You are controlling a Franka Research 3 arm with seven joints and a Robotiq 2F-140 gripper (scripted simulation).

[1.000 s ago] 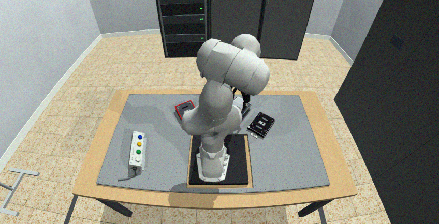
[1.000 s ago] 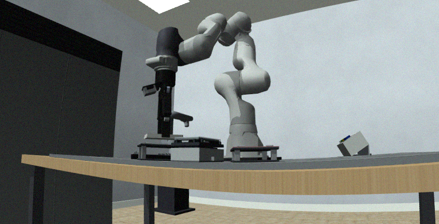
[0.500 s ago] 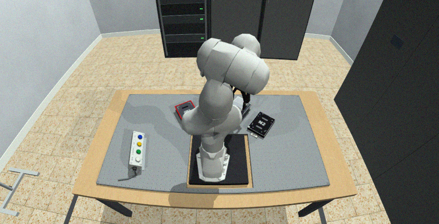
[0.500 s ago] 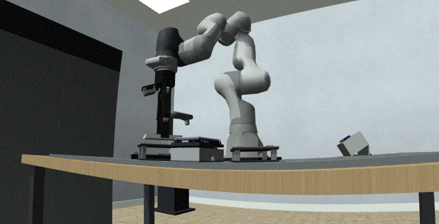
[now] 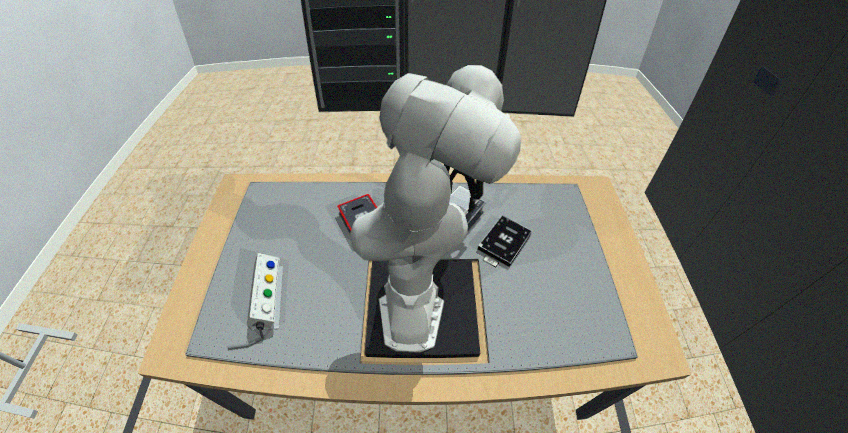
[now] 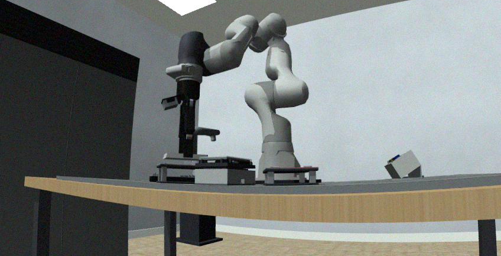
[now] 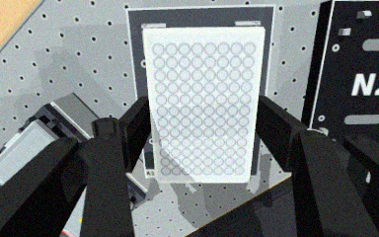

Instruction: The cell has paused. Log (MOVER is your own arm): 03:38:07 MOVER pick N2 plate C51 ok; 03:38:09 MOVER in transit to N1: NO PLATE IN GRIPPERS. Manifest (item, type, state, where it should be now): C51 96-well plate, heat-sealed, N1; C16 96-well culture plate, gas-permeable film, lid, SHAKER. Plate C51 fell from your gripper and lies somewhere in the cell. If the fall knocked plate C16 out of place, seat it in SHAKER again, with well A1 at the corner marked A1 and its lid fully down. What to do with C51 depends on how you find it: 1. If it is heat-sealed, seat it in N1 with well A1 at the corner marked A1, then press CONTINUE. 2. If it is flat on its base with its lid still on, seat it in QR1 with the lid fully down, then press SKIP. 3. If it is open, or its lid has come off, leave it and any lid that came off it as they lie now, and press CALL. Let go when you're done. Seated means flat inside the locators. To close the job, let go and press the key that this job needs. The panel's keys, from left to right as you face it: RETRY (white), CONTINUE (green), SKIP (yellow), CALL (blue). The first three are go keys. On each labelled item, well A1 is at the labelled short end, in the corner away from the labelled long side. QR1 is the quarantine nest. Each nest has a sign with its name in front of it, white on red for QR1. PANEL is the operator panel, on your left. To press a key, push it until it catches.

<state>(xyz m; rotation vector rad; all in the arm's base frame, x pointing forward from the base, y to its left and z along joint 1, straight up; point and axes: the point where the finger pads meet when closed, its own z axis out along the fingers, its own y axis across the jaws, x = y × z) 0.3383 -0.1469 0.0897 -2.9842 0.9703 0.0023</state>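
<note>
The 96-well plate is 20 mm below my hand. Also, from my hand: QR1 nest 30 mm behind, 320 mm to the left, 70 mm below; then A1 mark 30 mm behind, 90 mm to the left, 50 mm below; then blue key 270 mm behind, 580 mm to the left, 40 mm below.
</note>
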